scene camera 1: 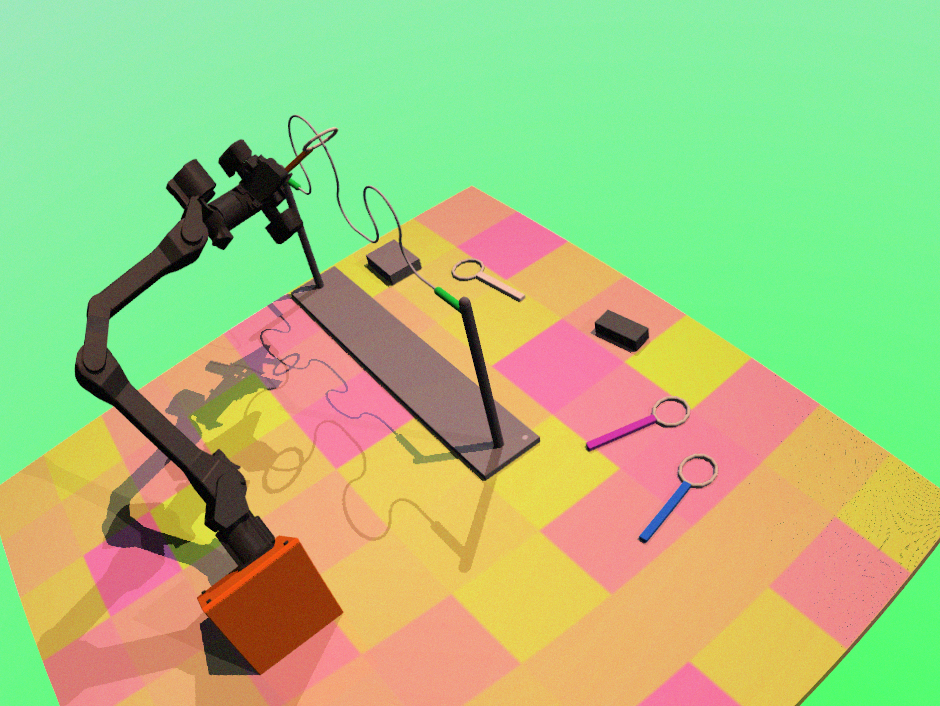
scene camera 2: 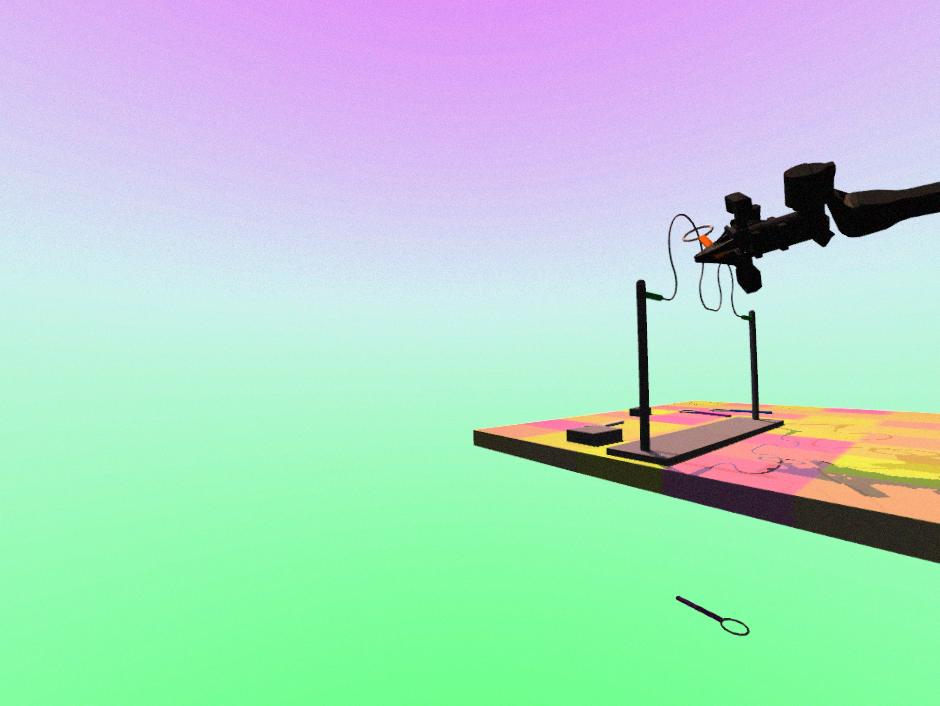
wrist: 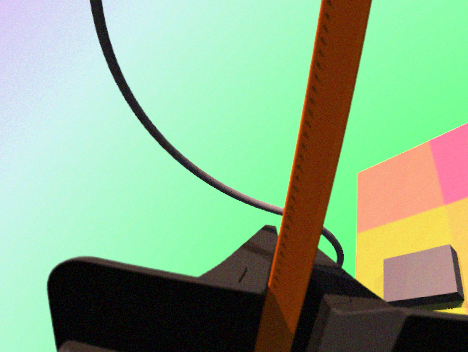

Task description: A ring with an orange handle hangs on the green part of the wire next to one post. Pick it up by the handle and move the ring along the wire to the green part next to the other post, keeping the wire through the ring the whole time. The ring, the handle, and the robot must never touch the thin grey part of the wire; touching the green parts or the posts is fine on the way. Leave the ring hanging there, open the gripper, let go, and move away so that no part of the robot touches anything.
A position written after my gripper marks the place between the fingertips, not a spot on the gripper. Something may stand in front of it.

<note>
I see my gripper (scene camera 2: 694, 259).
My gripper also shows in scene camera 1 (scene camera 1: 289, 173) and in the wrist view (wrist: 277, 238).
</note>
